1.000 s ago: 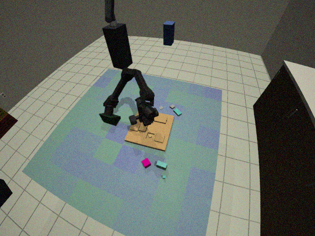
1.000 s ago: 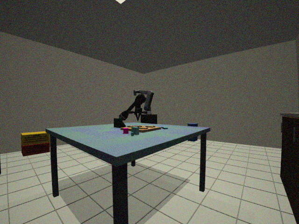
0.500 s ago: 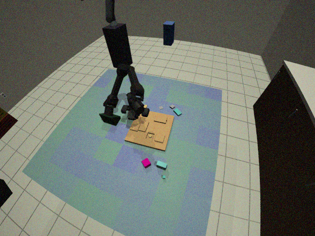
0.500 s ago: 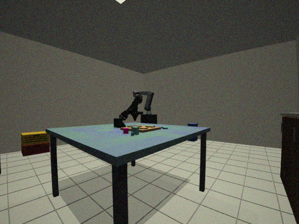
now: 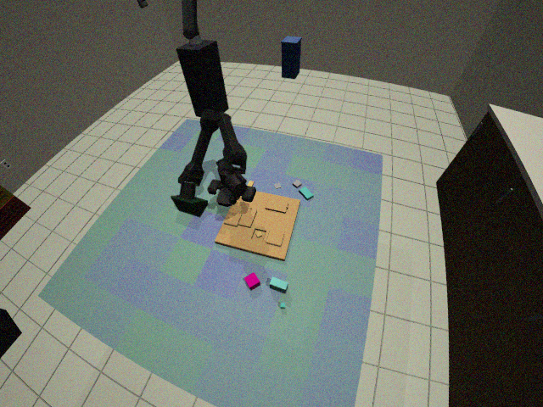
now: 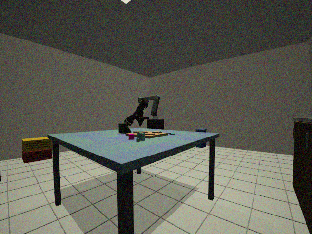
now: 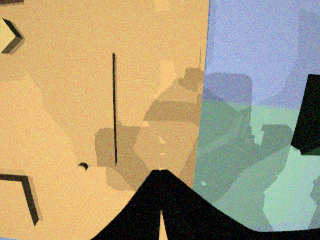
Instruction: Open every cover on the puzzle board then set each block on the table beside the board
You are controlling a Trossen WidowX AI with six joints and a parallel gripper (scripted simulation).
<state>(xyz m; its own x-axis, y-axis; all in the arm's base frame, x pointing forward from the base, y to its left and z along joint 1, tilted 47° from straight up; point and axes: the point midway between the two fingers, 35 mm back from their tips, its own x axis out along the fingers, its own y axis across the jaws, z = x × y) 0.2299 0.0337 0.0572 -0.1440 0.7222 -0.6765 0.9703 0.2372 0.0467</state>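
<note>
The tan puzzle board is 100 mm ahead of my gripper tip, 10 mm to the left of it and 60 mm below it. The rest, counted from my gripper tip: cyan block 310 mm ahead, 220 mm to the right, 50 mm below; then oblong orange block 30 mm behind, 170 mm to the left, 80 mm below; then magenta block 220 mm ahead, 240 mm to the right, 60 mm below.
</note>
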